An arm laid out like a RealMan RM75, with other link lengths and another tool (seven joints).
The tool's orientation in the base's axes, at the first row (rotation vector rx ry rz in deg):
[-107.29, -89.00, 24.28]
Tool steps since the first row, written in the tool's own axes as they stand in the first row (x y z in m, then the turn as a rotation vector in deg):
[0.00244, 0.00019, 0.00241, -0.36, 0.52, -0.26]
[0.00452, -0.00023, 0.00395, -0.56, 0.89, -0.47]
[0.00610, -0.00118, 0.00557, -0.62, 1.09, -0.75]
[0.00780, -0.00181, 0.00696, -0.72, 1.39, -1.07]
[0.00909, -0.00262, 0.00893, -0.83, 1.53, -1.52]
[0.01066, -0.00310, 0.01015, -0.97, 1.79, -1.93]
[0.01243, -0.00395, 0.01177, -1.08, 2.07, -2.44]
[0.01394, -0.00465, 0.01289, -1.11, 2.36, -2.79]
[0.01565, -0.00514, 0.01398, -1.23, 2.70, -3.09]
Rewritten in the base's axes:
[-0.00077, 0.00299, -0.00150, 0.46, -0.46, -0.21]
[-0.00154, 0.00545, -0.00201, 0.82, -0.74, -0.34]
[-0.00287, 0.00749, -0.00231, 1.13, -0.89, -0.28]
[-0.00380, 0.00955, -0.00263, 1.53, -1.10, -0.26]
[-0.00531, 0.01140, -0.00333, 1.88, -1.34, -0.04]
[-0.00605, 0.01328, -0.00365, 2.30, -1.61, 0.06]
[-0.00726, 0.01549, -0.00398, 2.80, -1.88, 0.23]
[-0.00812, 0.01730, -0.00410, 3.22, -2.03, 0.29]
[-0.00875, 0.01928, -0.00429, 3.64, -2.25, 0.27]

